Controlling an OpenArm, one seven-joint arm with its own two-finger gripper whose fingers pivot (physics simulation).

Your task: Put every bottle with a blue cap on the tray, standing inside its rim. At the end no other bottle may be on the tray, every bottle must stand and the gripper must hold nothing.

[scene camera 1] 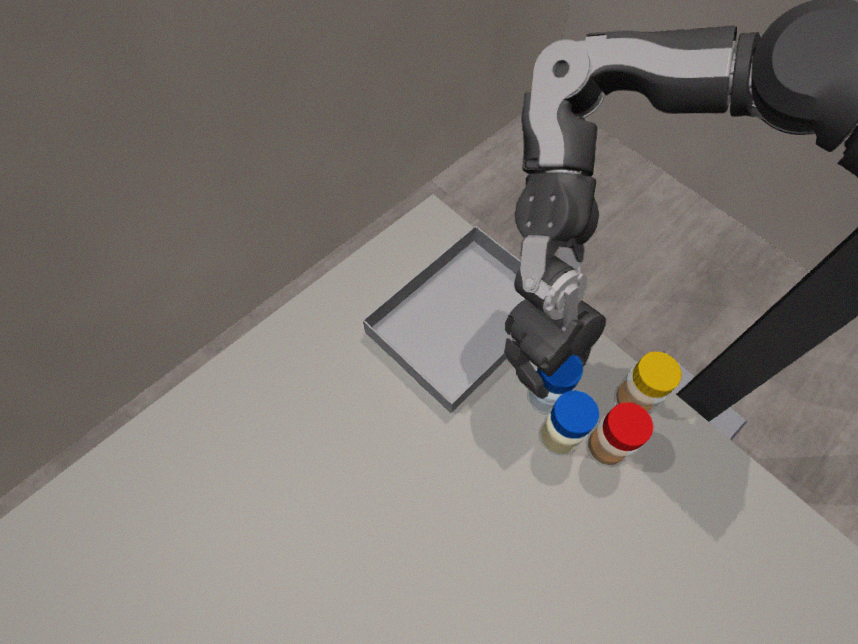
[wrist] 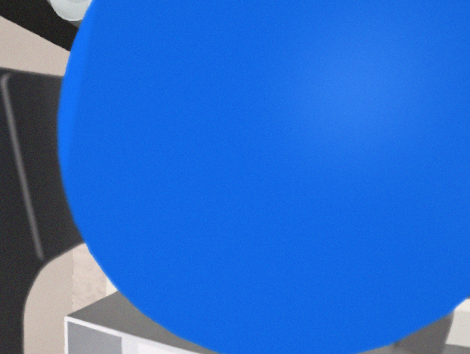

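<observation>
A blue-capped bottle with a pale, clear body (scene camera 1: 562,372) stands right of the tray; its cap (wrist: 270,170) fills most of the wrist view. My gripper (scene camera 1: 555,382) is shut on this bottle, with one dark finger against its left side; the other finger is mostly hidden. A second blue-capped bottle with cream contents (scene camera 1: 573,414) stands upright close in front of it. The grey tray (scene camera 1: 436,311) has a low dark rim and holds no bottle in its visible part; the arm hides its right corner.
A red-capped bottle (scene camera 1: 626,427) stands right beside the second blue-capped one. A yellow-capped bottle (scene camera 1: 655,375) stands behind the red one, near the table edge. The dark robot post (scene camera 1: 776,332) rises beyond that edge.
</observation>
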